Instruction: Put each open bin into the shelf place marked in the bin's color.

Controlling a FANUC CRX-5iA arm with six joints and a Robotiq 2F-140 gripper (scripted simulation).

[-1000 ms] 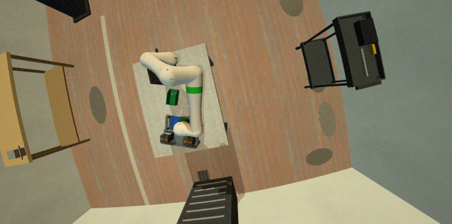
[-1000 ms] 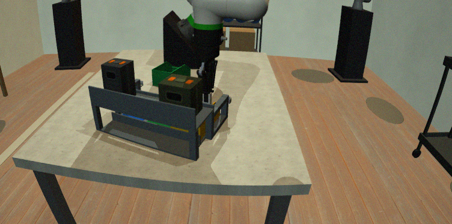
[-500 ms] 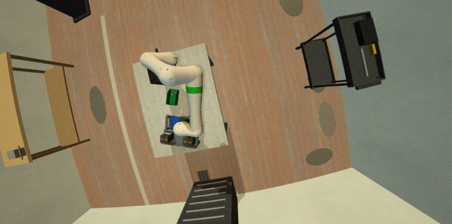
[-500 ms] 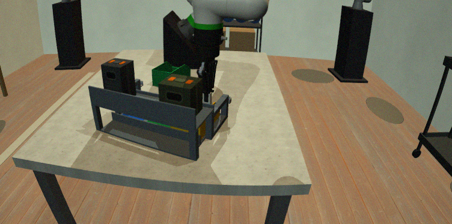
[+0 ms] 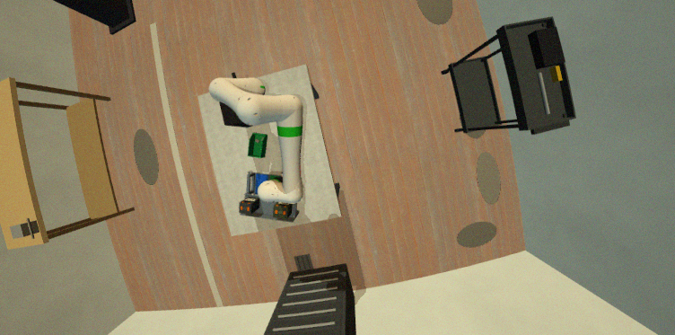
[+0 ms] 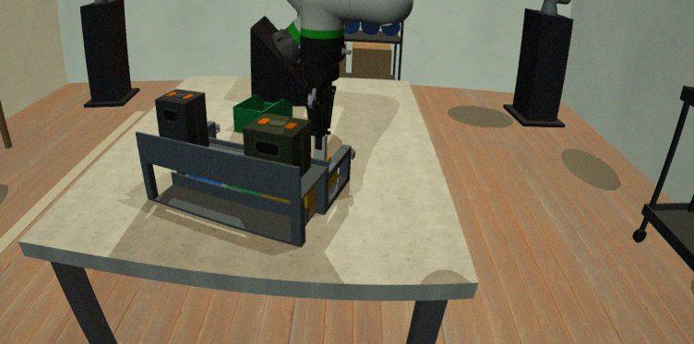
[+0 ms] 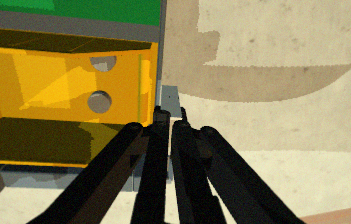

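My hand is 29 cm past the green bin, 16 cm to the left of it and 2 cm above it. The rest, counted from my hand: yellow bin (10 cm ahead, 4 cm to the right, 2 cm below).
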